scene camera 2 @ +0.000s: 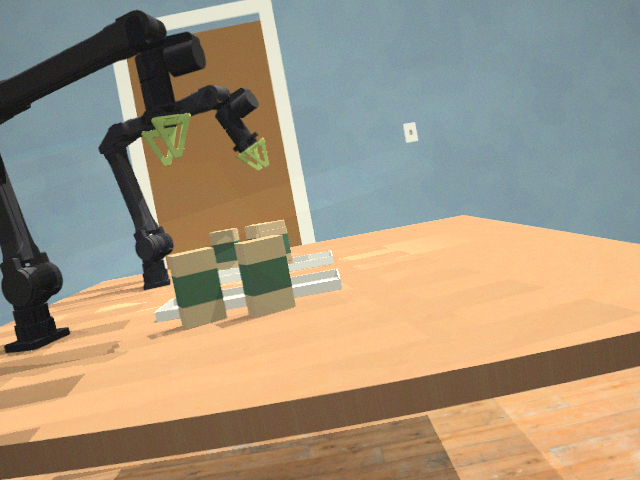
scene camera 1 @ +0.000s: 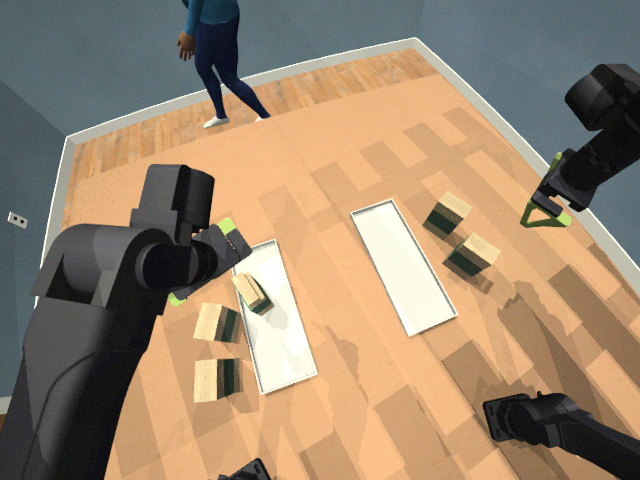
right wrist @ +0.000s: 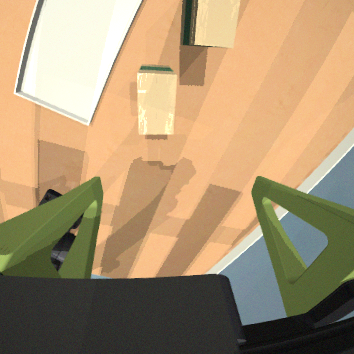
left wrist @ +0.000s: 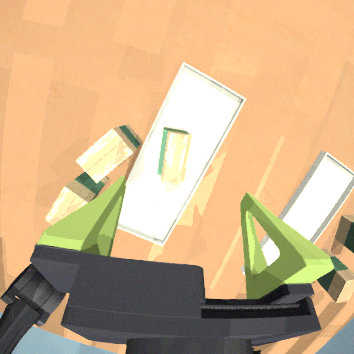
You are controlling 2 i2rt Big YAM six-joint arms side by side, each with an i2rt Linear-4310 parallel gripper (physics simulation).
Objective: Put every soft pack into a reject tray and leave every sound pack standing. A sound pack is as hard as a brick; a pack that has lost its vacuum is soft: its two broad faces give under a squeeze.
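Frame: origin at the left arm's base, x ahead, y left, z up, level; millimetres.
Seen in the pictures: left gripper, fingertip midpoint: [scene camera 2: 263,167] [left wrist: 185,189]; right gripper, fingertip midpoint: [scene camera 2: 172,161] [scene camera 1: 532,208] [right wrist: 180,184]; left arm's base at its link origin: [scene camera 2: 157,285]; right arm's base at its link origin: [scene camera 2: 38,343] [scene camera 1: 509,416].
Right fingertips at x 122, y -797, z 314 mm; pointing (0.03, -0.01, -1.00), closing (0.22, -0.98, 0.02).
Observation:
Pixels of each thing's top centre, then the offset from my right fingertips to it.
- left tray at its top centre: [left wrist: 171,164] [scene camera 1: 268,308] [scene camera 2: 265,265] dy +537, dx +210, dz -292 mm
- pack at its top centre: [left wrist: 172,158] [scene camera 1: 244,288] dy +547, dx +249, dz -171 mm
- second white tray at its top centre: [scene camera 2: 250,289] [scene camera 1: 400,259] [left wrist: 302,227] dy +146, dx +113, dz -292 mm
My left gripper [scene camera 1: 202,262] [scene camera 2: 263,166] [left wrist: 185,189] is open and empty, high above the left tray [scene camera 1: 284,356] [left wrist: 200,105]. One pack [scene camera 1: 251,293] [left wrist: 175,157], cream with a green band, sits in that tray and seems upright. Two packs, one [scene camera 1: 209,321] [left wrist: 106,154] and another [scene camera 1: 206,380] [left wrist: 67,204], stand left of it. My right gripper [scene camera 2: 172,160] [right wrist: 180,184] is open and empty, raised beyond two standing packs, one [scene camera 1: 447,214] [scene camera 2: 266,275] [right wrist: 215,22] and a nearer one [scene camera 1: 471,254] [scene camera 2: 199,287] [right wrist: 156,102]. Softness cannot be seen.
A second white tray [scene camera 1: 403,268] [left wrist: 312,205] [right wrist: 70,50] lies left of the right-hand packs in scene camera 1, with no pack in it. The right arm's base [scene camera 1: 506,418] is on the table at the lower right. A person [scene camera 1: 219,46] is beyond the far table edge.

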